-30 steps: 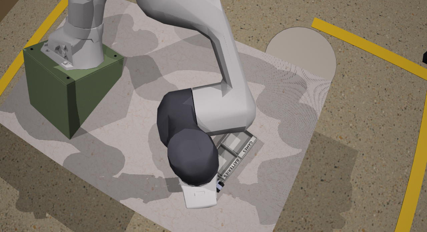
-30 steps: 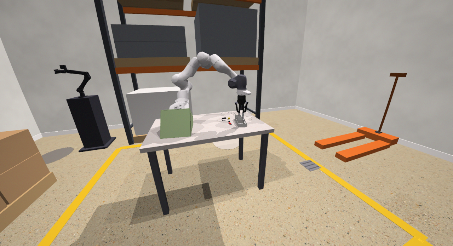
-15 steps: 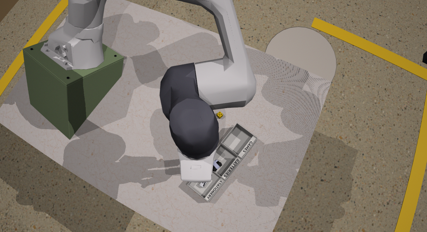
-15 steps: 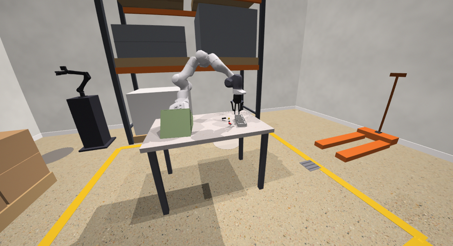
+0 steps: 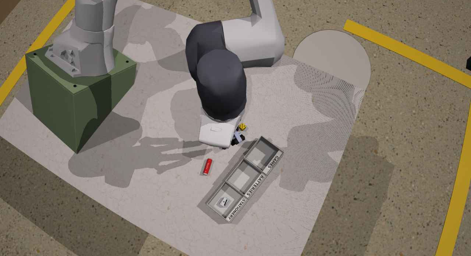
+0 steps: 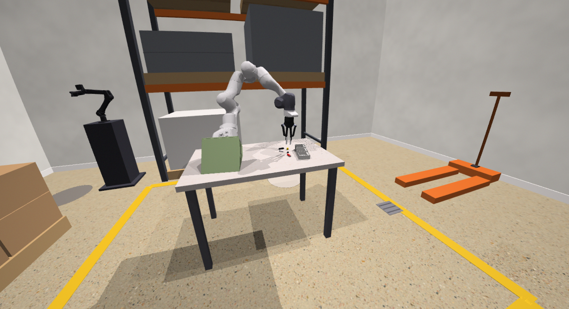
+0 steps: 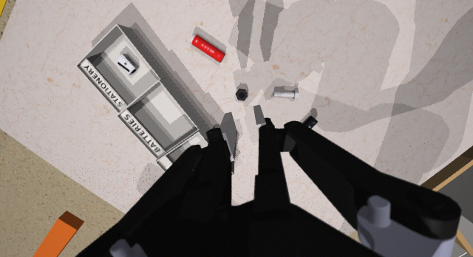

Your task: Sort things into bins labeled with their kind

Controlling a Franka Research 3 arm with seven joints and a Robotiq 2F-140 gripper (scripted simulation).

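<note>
Now: the black battery 10 cm to the left of my hand, 10 cm below it and 4 cm behind it. From my hand the other things lie so: black nut (10 cm below, 1 cm to the right, 1 cm behind); silver bolt (10 cm below, 6 cm behind, 4 cm to the left); yellow die (10 cm below, 7 cm to the left, 1 cm ahead).
</note>
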